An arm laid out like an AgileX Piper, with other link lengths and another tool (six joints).
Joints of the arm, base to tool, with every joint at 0 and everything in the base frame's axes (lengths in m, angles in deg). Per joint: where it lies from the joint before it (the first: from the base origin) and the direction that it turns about. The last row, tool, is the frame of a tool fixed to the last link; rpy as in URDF.
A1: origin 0.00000 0.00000 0.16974 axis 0 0 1
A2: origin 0.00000 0.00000 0.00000 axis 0 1 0
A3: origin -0.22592 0.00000 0.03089 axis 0 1 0
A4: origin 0.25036 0.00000 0.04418 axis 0.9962 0 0.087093
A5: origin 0.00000 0.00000 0.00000 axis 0 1 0
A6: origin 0.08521 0.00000 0.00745 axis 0.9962 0 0.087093
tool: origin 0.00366 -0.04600 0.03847 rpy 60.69 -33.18 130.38
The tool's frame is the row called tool.
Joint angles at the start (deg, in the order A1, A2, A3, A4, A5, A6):
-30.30, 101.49, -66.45, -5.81, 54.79, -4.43
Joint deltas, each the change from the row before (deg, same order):
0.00, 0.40, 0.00, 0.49, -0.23, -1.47
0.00, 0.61, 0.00, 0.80, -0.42, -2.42
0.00, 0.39, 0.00, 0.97, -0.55, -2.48
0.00, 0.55, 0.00, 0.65, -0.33, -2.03
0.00, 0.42, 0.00, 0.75, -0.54, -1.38
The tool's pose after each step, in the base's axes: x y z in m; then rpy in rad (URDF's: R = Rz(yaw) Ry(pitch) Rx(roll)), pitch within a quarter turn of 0, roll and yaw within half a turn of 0. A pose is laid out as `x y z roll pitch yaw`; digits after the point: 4 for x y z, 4 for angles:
0.2865 -0.2211 0.1903 3.0093 -0.4984 0.5111
0.2896 -0.2199 0.1863 3.0204 -0.5029 0.5412
0.2930 -0.2186 0.1838 3.0260 -0.5128 0.5733
0.2955 -0.2175 0.1803 3.0350 -0.5165 0.5984
0.2977 -0.2167 0.1777 3.0382 -0.5255 0.6142

